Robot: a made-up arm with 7 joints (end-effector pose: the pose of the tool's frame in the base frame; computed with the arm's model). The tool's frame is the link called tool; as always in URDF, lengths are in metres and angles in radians.
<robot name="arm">
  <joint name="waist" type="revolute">
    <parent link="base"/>
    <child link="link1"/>
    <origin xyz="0 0 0" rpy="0 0 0"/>
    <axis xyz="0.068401 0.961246 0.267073"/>
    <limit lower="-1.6" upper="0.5"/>
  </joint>
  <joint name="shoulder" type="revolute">
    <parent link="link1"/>
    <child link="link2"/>
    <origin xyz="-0.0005 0.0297 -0.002" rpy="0 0 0"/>
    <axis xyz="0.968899 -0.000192 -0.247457"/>
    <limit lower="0" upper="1.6"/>
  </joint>
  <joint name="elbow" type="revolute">
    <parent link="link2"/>
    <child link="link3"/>
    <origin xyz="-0.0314 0.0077 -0.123" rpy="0 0 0"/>
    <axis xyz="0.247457 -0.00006 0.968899"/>
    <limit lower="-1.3" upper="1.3"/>
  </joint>
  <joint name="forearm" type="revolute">
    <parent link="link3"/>
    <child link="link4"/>
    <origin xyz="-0.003 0 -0.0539" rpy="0 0 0"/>
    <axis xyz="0.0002 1 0.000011"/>
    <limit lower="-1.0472" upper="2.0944"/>
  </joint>
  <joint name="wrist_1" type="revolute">
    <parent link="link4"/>
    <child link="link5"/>
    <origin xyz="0.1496 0.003 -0.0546" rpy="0 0 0"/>
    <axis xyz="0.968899 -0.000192 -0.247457"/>
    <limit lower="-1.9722" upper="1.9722"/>
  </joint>
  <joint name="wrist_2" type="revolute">
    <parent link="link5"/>
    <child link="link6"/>
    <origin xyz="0.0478 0 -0.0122" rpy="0 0 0"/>
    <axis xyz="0.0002 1 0.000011"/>
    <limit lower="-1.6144" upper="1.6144"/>
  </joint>
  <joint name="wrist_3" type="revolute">
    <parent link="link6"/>
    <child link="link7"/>
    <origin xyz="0.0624 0 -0.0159" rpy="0 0 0"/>
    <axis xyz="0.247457 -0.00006 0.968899"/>
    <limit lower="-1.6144" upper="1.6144"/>
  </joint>
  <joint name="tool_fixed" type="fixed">
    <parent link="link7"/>
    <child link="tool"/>
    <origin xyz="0 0 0" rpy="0 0.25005 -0.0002"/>
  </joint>
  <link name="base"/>
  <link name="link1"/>
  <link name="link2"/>
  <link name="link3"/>
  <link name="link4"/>
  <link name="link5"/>
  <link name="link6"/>
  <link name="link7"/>
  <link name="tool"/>
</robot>
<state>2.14 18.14 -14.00 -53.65 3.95 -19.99 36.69</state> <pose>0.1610 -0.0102 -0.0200 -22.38 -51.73 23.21</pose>
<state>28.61 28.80 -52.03 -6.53 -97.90 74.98 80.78</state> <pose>-0.0823 -0.0734 -0.2538 -158.96 38.45 169.32</pose>
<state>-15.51 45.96 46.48 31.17 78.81 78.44 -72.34</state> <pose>0.1095 0.3801 -0.0919 87.81 53.92 126.80</pose>
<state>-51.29 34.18 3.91 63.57 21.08 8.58 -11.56</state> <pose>0.3509 0.2251 -0.2114 48.38 32.75 20.15</pose>
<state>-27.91 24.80 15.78 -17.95 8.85 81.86 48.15</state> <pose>0.2753 0.1509 -0.0843 47.90 3.86 80.46</pose>
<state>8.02 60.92 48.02 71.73 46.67 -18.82 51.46</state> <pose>-0.0077 0.4459 -0.1638 100.48 -28.53 57.85</pose>
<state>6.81 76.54 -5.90 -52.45 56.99 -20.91 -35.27</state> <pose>0.1550 -0.0005 -0.0814 125.26 46.50 -49.19</pose>
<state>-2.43 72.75 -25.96 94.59 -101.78 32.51 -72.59</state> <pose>-0.0549 0.4472 -0.1353 -40.24 39.06 14.25</pose>
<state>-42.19 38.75 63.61 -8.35 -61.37 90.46 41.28</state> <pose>0.2045 0.2594 0.0348 -21.95 29.83 29.27</pose>
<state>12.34 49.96 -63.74 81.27 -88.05 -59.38 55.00</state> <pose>-0.0783 0.3553 -0.2639 55.76 -19.92 73.90</pose>
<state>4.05 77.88 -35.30 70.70 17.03 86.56 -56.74</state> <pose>-0.0109 0.4306 -0.0665 119.91 -8.11 166.13</pose>
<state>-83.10 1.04 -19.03 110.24 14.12 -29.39 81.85</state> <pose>0.3787 -0.0251 -0.2293 29.96 -31.76 41.52</pose>
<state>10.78 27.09 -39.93 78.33 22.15 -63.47 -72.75</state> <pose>-0.1161 0.1546 -0.3794 -50.90 7.59 -143.40</pose>
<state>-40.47 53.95 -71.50 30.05 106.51 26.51 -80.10</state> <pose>0.2712 0.1220 -0.2786 -157.28 2.54 62.71</pose>
